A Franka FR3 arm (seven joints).
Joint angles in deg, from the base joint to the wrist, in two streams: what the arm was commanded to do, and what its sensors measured. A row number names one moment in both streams.
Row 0, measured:
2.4, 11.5, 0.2, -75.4, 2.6, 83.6, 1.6
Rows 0 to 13, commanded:
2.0, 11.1, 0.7, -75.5, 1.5, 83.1, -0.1
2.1, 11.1, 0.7, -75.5, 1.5, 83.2, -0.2
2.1, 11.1, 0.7, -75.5, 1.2, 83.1, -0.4
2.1, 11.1, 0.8, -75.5, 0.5, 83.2, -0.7
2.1, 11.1, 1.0, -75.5, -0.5, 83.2, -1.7
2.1, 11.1, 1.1, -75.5, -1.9, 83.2, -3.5
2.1, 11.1, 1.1, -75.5, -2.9, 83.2, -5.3
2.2, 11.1, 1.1, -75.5, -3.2, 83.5, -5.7
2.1, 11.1, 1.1, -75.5, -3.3, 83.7, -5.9
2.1, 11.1, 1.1, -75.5, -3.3, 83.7, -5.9
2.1, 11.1, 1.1, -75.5, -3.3, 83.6, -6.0
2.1, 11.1, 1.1, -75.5, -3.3, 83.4, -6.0
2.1, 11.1, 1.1, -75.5, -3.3, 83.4, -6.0
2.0, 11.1, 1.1, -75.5, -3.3, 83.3, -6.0
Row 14, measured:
2.6, 11.5, 0.6, -75.4, -2.3, 83.6, -4.4
